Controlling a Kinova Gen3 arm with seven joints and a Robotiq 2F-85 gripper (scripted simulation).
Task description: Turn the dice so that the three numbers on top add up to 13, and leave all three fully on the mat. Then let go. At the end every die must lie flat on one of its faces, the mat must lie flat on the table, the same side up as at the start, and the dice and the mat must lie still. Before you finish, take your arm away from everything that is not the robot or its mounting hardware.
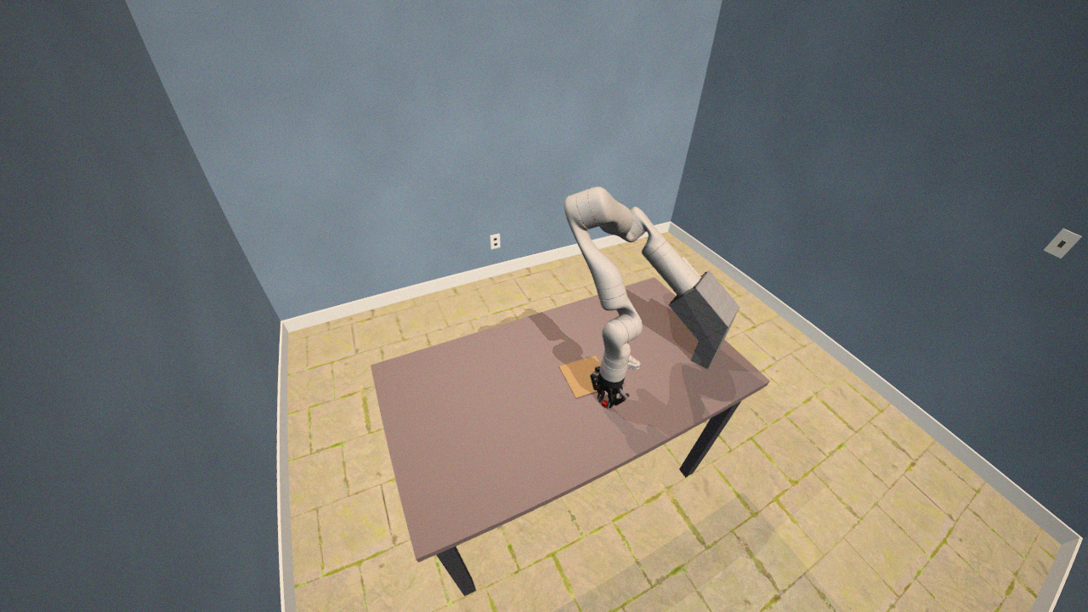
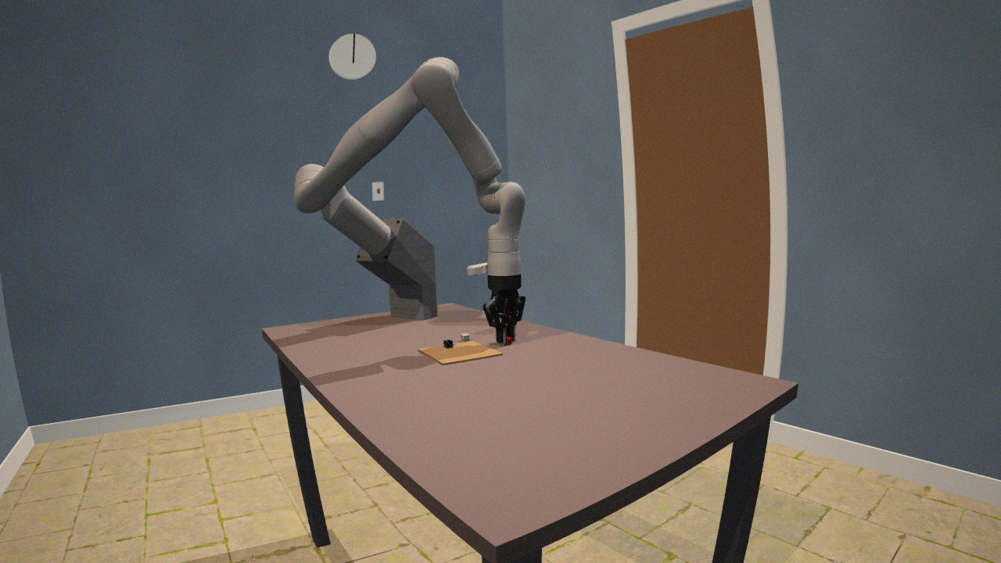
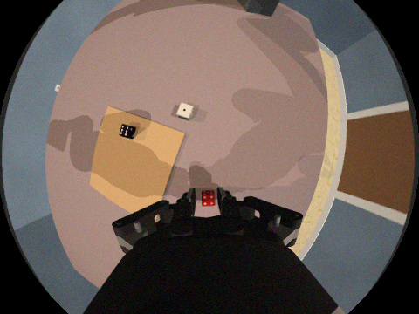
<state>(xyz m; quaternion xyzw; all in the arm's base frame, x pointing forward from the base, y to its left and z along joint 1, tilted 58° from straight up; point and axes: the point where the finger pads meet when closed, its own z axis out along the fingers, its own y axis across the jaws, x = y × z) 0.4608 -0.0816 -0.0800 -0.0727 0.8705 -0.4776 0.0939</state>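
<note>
Now: the red die 1 cm below my hand. From my hand the other things lie so: tan mat: 12 cm to the right, 4 cm behind, 2 cm below.
</note>
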